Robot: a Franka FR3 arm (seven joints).
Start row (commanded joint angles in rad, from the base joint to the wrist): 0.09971, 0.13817, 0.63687, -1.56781, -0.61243, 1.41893, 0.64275
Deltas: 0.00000, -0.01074, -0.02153, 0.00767, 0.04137, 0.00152, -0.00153; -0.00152, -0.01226, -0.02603, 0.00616, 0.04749, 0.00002, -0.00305; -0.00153, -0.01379, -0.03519, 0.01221, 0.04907, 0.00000, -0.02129; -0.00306, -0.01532, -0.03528, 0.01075, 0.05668, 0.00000, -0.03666; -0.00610, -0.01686, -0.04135, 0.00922, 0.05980, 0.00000, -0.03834; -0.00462, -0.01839, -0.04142, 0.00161, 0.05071, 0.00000, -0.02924; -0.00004, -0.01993, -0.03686, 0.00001, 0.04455, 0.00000, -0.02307
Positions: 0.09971, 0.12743, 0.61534, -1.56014, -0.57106, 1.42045, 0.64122; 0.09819, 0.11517, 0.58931, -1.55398, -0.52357, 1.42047, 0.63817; 0.09666, 0.10138, 0.55412, -1.54177, -0.47450, 1.42047, 0.61688; 0.09360, 0.08606, 0.51884, -1.53102, -0.41782, 1.42047, 0.58022; 0.08750, 0.06920, 0.47749, -1.52180, -0.35802, 1.42047, 0.54188; 0.08288, 0.05081, 0.43607, -1.52019, -0.30731, 1.42047, 0.51264; 0.08284, 0.03088, 0.39921, -1.52018, -0.26276, 1.42047, 0.48957
